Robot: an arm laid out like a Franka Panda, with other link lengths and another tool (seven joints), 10 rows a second.
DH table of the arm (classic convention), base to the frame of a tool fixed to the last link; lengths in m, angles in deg. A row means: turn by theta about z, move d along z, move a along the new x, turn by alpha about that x. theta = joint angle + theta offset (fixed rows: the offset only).
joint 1: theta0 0, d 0.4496, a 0, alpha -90
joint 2: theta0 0, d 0, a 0, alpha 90
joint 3: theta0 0, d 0.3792, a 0.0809, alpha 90
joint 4: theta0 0, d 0, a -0.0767, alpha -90
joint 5: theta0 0, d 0.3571, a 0, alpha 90
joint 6: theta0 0, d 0, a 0.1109, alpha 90
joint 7: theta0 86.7, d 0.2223, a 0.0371, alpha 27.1
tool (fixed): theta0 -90, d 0.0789, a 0, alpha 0
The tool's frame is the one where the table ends.
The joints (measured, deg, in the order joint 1, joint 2, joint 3, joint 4, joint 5, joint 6, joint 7), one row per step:
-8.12 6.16 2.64 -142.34 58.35 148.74 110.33
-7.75 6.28 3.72 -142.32 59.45 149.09 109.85
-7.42 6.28 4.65 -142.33 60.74 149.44 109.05
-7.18 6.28 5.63 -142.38 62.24 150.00 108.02
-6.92 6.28 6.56 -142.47 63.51 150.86 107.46
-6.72 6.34 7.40 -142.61 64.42 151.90 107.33
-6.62 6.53 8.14 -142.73 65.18 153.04 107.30
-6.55 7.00 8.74 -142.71 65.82 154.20 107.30
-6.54 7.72 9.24 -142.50 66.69 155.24 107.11
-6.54 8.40 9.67 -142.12 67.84 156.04 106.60
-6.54 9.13 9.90 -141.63 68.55 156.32 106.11
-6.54 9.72 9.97 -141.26 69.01 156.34 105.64
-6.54 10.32 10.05 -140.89 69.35 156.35 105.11
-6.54 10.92 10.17 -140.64 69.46 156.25 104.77
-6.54 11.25 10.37 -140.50 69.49 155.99 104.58
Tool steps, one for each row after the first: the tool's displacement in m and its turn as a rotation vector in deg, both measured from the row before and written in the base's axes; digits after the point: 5 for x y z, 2 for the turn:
0.00108 0.01147 -0.00019 0.31 -0.32 0.76
0.00108 0.00986 0.00053 0.30 -0.54 0.68
0.00120 0.00869 0.00029 0.19 -0.68 0.56
0.00132 0.00713 0.00004 -0.05 -0.55 0.18
0.00089 0.00496 -0.00082 -0.26 -0.31 -0.12
0.00092 0.00275 -0.00181 -0.39 -0.19 -0.33
0.00143 0.00121 -0.00328 -0.44 -0.04 -0.43
0.00231 0.00060 -0.00415 -0.27 0.01 -0.57
0.00348 0.00106 -0.00288 -0.05 -0.20 -0.52
0.00299 0.00142 -0.00289 0.13 -0.05 -0.11
0.00169 0.00094 -0.00264 0.17 0.04 0.05
0.00151 0.00095 -0.00282 0.10 0.02 0.22
-0.00006 0.00173 -0.00352 0.14 0.25 0.35
-0.00070 0.00309 -0.00184 0.25 0.20 0.45

